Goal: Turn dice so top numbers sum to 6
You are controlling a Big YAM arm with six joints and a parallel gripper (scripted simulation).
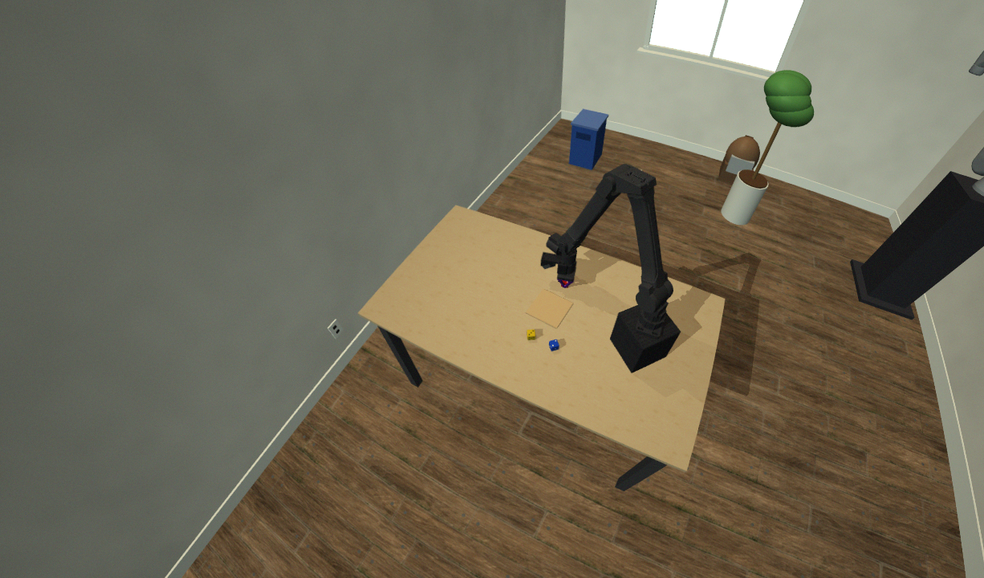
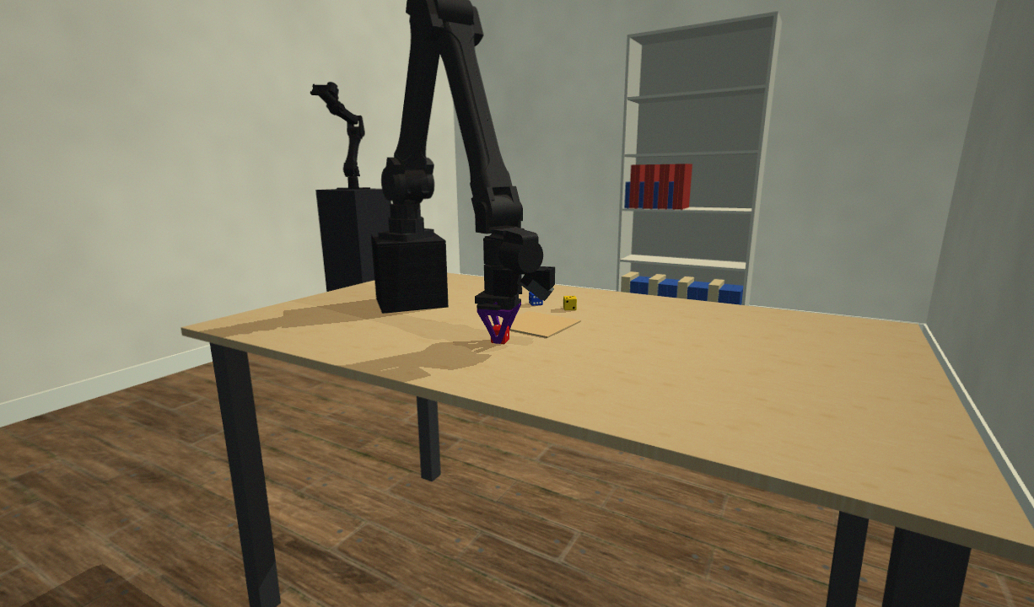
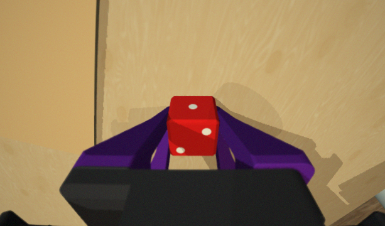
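Now: hand 1 cm below the red die. Round my hand: blue die (30 cm to the left, 6 cm behind, 1 cm above); then yellow die (29 cm to the left, 3 cm ahead, 1 cm above); then tan mat (14 cm to the left, 2 cm ahead, 1 cm below).
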